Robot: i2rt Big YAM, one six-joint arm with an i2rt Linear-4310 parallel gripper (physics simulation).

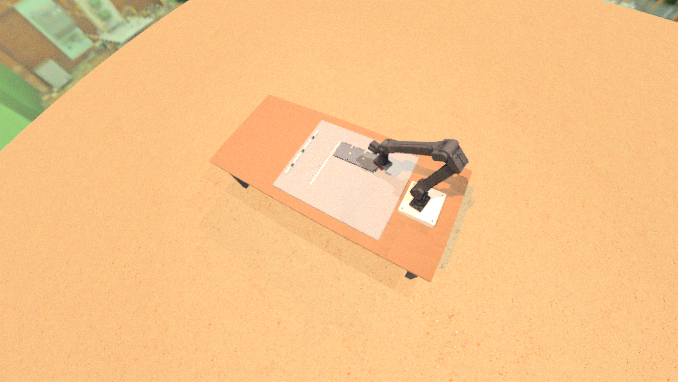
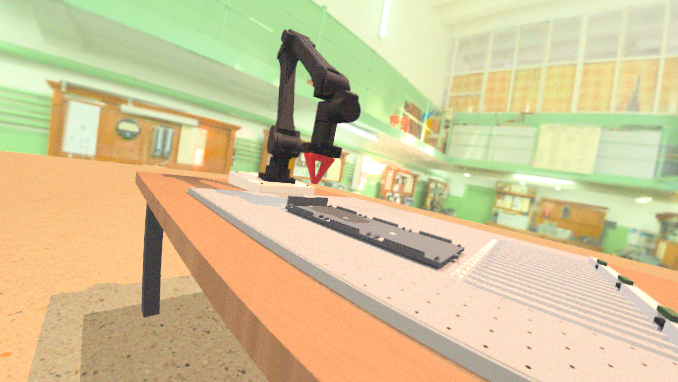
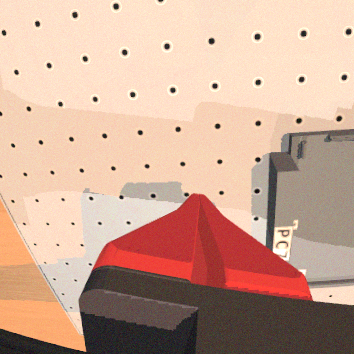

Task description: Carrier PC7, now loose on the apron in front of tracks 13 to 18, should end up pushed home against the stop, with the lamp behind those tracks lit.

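Places are measured from the arm's base along level axes (x right, y back, z down), in metres.
Where they show: gripper, fingertip midpoint: [image 1: 382, 170] [image 2: 314, 183] [image 3: 195, 204]; arm's base, link origin: [image 1: 419, 201] [image 2: 276, 180].
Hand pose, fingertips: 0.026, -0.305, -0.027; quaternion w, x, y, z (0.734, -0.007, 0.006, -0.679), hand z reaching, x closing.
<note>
Each offset is from my fingertips to the centre of the thing, as dx, dy, dz. "pt": to the spot under its first point. Level surfaces: height alone.
Carrier PC7 {+0.012, -0.214, +0.041} [image 1: 350, 152] [image 2: 395, 235] [image 3: 320, 200] is a long flat dark grey tray lying on the perforated board {dz +0.055} [image 1: 345, 200] [image 2: 350, 280] [image 3: 165, 70]. Its far end is near the white line at the track mouths. Its near end has a raised block {pt +0.052, -0.068, +0.035} [image 2: 307, 201] [image 3: 271, 200], with the PC7 label {pt +0.042, -0.060, +0.026} [image 3: 283, 242] beside it. My red-tipped gripper [image 1: 381, 169] [image 2: 315, 182] [image 3: 195, 204] is shut and empty, pointing down above the board on the arm-base side of that block, apart from the carrier. The tracks {pt -0.080, -0.486, +0.056} [image 2: 555, 287] are thin parallel ribs; their numbers are too small to read.
Beyond the tracks, a white rail [image 1: 295, 161] [image 2: 641, 298] carries dark green lamp pieces {pt -0.173, -0.556, +0.035} [image 2: 625, 280]; I cannot tell whether any is lit. The arm stands on a white base plate [image 1: 422, 215] [image 2: 245, 181] at one end of the wooden table [image 1: 255, 130] [image 2: 200, 260].
</note>
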